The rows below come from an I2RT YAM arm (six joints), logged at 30 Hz.
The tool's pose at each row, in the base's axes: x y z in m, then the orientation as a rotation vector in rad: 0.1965, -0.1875, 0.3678, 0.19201, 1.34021, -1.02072; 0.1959, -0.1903, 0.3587, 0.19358, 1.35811, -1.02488; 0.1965, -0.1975, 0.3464, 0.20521, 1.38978, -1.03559; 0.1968, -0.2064, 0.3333, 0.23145, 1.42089, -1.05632; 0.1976, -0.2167, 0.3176, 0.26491, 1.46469, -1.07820; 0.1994, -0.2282, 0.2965, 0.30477, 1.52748, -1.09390; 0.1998, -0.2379, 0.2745, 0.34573, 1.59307, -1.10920; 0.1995, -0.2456, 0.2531, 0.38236, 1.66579, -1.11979; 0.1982, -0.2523, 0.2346, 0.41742, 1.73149, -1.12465; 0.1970, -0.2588, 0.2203, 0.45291, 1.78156, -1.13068
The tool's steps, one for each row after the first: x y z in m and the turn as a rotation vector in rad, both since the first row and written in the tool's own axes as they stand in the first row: 0.0093, 0.0018, -0.0012, -0.00324, 0.01631, -0.00717; 0.0234, 0.0033, 0.0004, -0.00188, 0.04940, -0.01801; 0.0391, 0.0039, 0.0027, 0.01371, 0.08956, -0.02904; 0.0576, 0.0051, 0.0055, 0.02950, 0.14366, -0.04129; 0.0813, 0.0086, 0.0082, 0.03887, 0.21568, -0.05200; 0.1050, 0.0126, 0.0086, 0.04769, 0.29037, -0.06356; 0.1273, 0.0170, 0.0073, 0.04920, 0.36841, -0.07672; 0.1467, 0.0200, 0.0055, 0.04937, 0.43917, -0.08522; 0.1623, 0.0215, 0.0048, 0.05572, 0.49722, -0.09017
